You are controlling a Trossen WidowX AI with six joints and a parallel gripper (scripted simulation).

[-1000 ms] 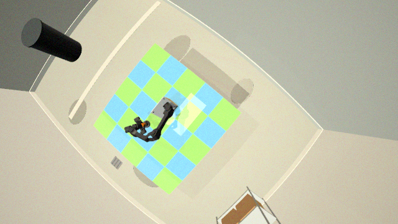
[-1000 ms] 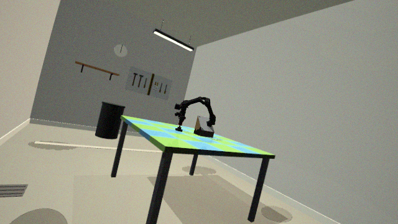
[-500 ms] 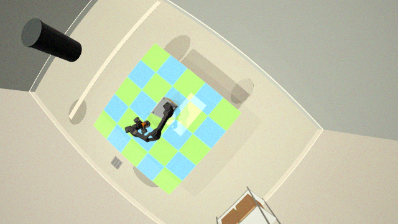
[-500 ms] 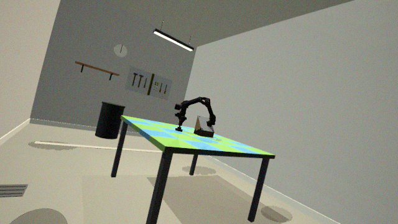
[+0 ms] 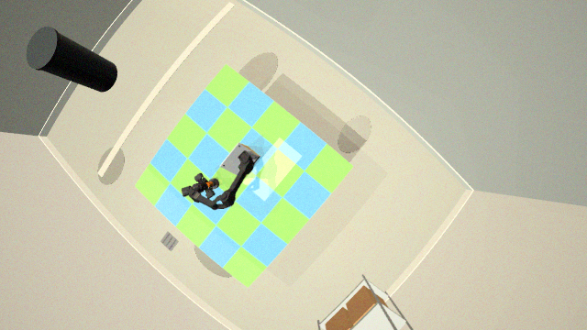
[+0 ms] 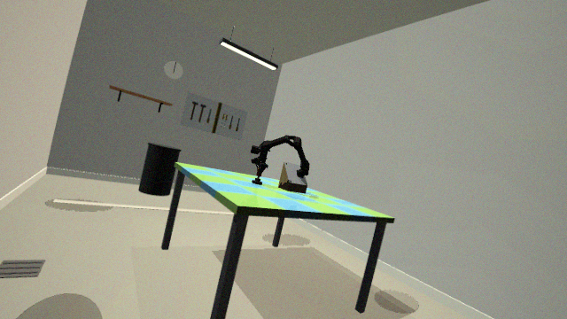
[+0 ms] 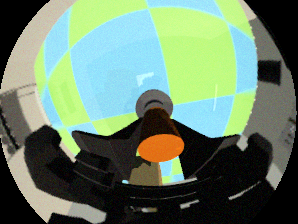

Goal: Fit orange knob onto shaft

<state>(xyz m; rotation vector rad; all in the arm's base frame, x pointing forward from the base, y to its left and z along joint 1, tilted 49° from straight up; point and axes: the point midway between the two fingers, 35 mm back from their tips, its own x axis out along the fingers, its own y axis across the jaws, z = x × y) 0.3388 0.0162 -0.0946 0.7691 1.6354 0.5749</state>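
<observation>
The orange knob is 30 mm above my gripper tip. Also, from my gripper tip: dark pedestal (40 mm below).
</observation>
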